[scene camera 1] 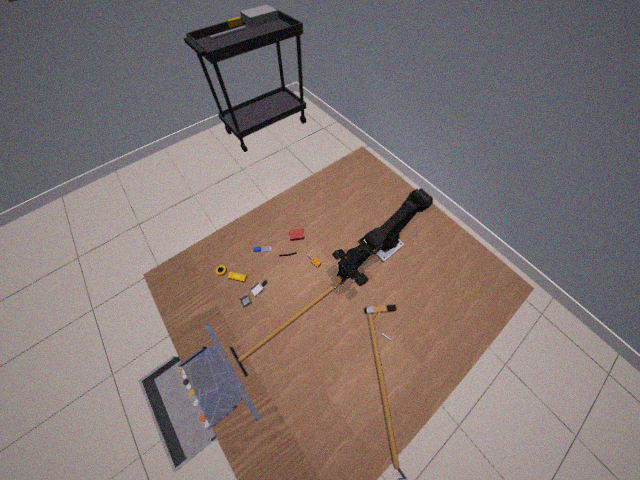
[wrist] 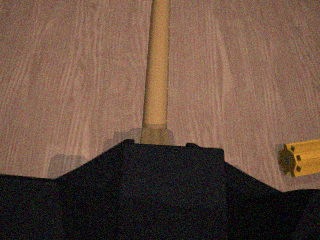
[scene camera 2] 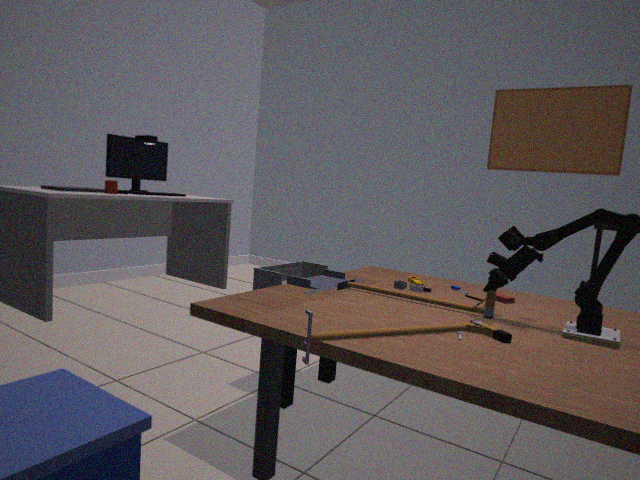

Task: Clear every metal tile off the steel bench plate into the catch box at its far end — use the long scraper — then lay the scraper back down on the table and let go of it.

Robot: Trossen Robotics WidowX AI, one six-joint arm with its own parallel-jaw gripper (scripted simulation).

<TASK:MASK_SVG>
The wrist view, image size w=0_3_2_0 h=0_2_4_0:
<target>gripper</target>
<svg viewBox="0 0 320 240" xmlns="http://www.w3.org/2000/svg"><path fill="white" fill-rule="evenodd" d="M225 161L228 240L320 240L320 189L300 189L281 192L260 180L258 181ZM186 143L186 146L188 147L200 147L195 143ZM134 139L125 139L105 153L91 159L86 164L55 179L0 174L0 240L114 240L122 148L125 143L134 143Z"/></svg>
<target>long scraper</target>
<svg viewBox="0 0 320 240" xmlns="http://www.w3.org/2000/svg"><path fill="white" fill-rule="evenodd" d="M152 0L140 144L123 144L114 240L228 240L224 150L220 148L171 146L169 143L167 101L171 0Z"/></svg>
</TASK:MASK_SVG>
